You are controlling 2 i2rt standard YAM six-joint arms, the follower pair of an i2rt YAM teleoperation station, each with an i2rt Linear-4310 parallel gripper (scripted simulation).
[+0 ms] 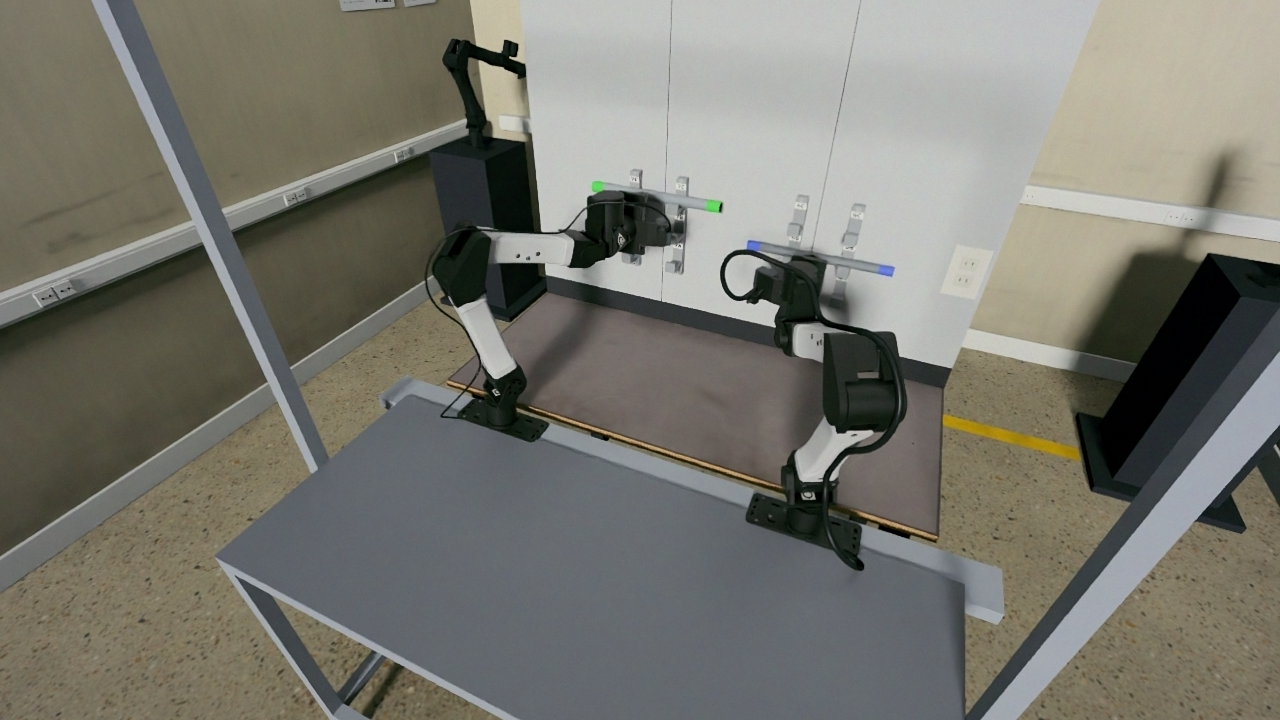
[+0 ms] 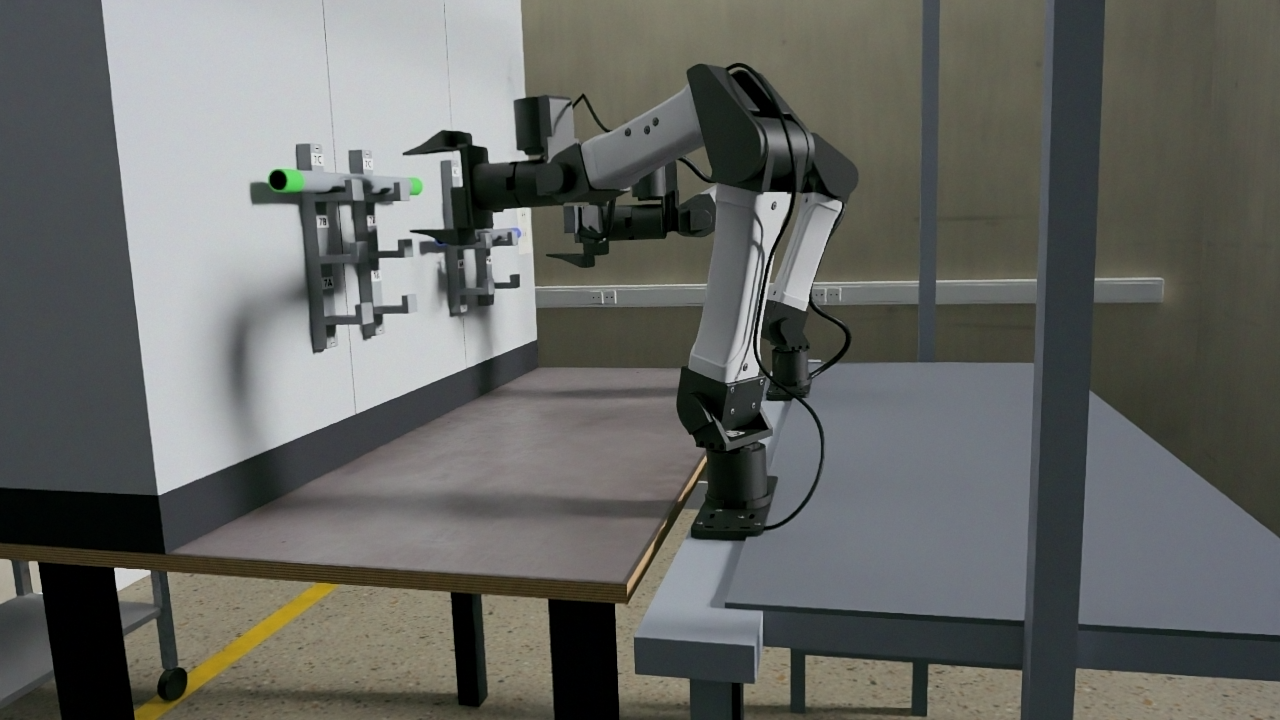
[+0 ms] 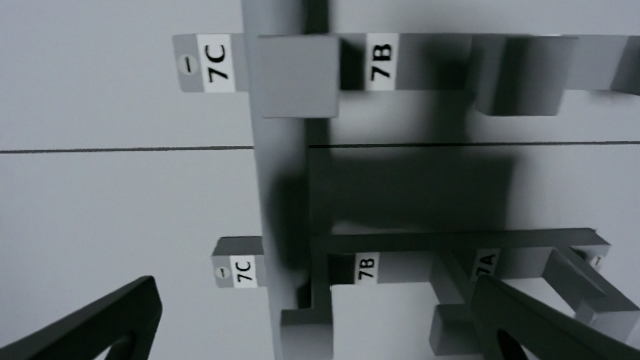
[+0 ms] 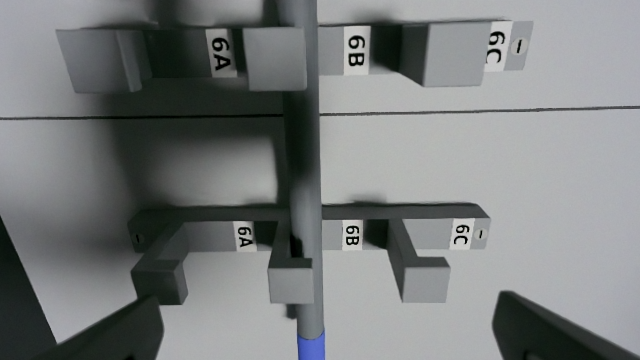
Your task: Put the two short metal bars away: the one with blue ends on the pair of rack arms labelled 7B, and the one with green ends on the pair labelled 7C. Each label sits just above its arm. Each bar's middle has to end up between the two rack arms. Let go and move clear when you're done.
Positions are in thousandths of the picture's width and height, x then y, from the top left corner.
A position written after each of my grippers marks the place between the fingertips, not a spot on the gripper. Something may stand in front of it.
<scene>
my left gripper: image 1 504, 297; image 2 319, 269; image 3 495, 812; not seen in image 4 (out of frame)
green-ended bar: image 1 535, 280; image 2 219, 251; image 3 437, 407; not seen in image 4 (out of frame)
</scene>
